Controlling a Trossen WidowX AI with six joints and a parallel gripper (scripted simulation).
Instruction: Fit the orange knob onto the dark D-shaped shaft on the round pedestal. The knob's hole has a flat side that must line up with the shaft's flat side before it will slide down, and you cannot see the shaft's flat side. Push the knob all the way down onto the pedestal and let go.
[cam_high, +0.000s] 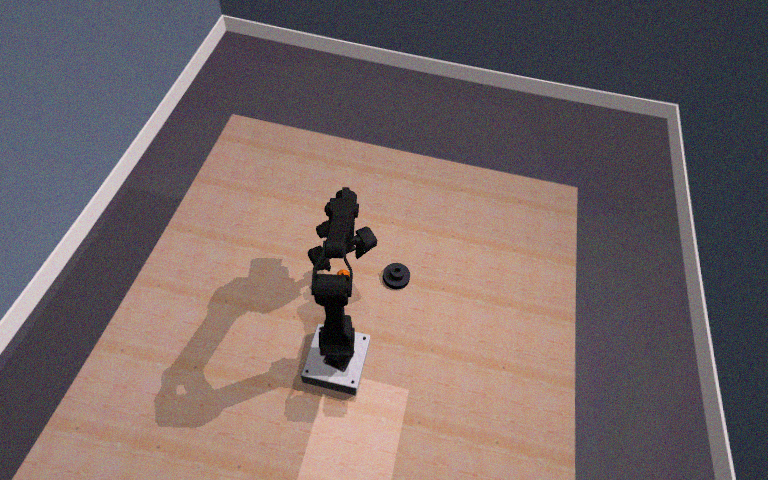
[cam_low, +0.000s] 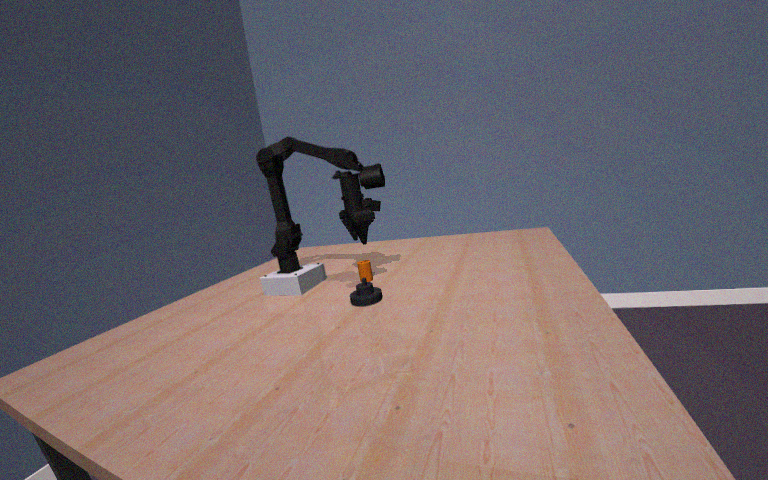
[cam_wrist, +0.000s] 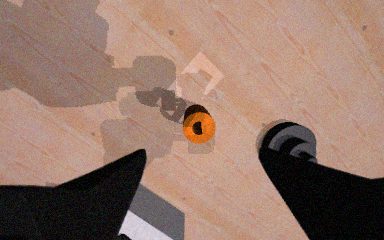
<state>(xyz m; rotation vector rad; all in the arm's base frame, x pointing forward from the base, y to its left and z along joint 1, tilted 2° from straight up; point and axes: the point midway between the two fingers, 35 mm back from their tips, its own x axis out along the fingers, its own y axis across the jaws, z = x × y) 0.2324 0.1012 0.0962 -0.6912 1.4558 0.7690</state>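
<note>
The orange knob lies 90 mm below my gripper tip. From my gripper tip the other things lie so: round dark pedestal (140 mm to the right, 100 mm ahead, 90 mm below).
</note>
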